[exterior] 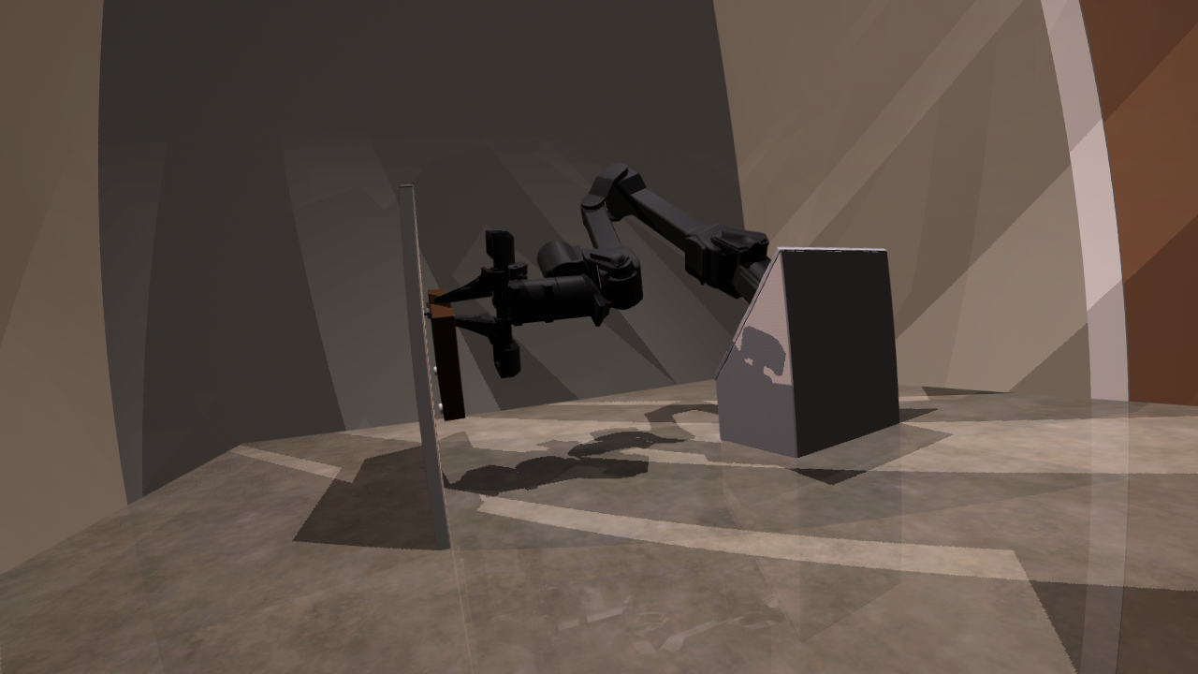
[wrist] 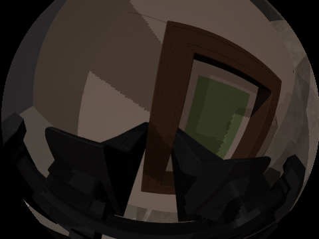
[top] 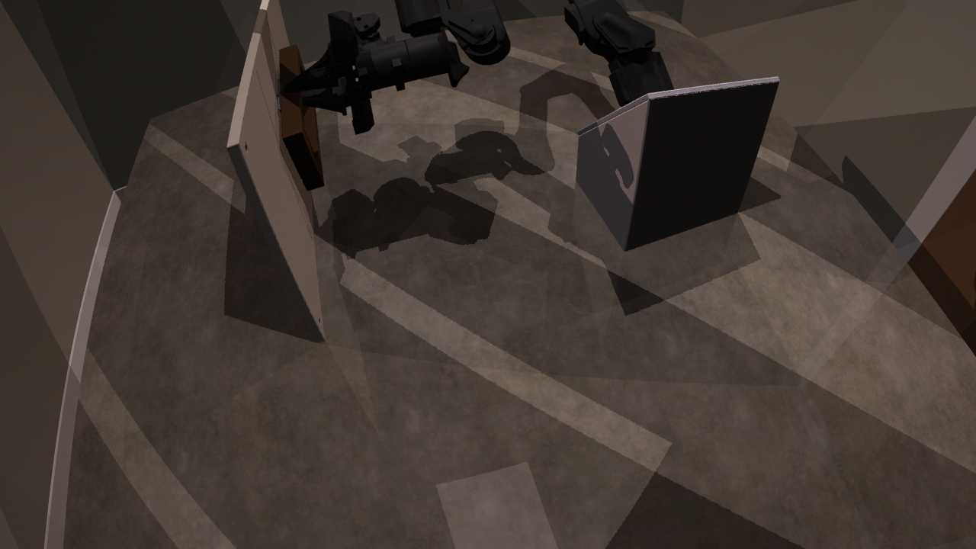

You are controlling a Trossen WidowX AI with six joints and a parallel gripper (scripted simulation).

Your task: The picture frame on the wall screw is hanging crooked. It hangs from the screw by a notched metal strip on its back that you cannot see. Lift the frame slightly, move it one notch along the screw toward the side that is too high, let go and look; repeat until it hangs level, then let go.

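The brown wooden picture frame lies 20 mm to the right of my gripper tip and 50 mm below it. The rest, counted from my gripper tip: wall panel 10 mm ahead, 10 mm to the right, 60 mm below.
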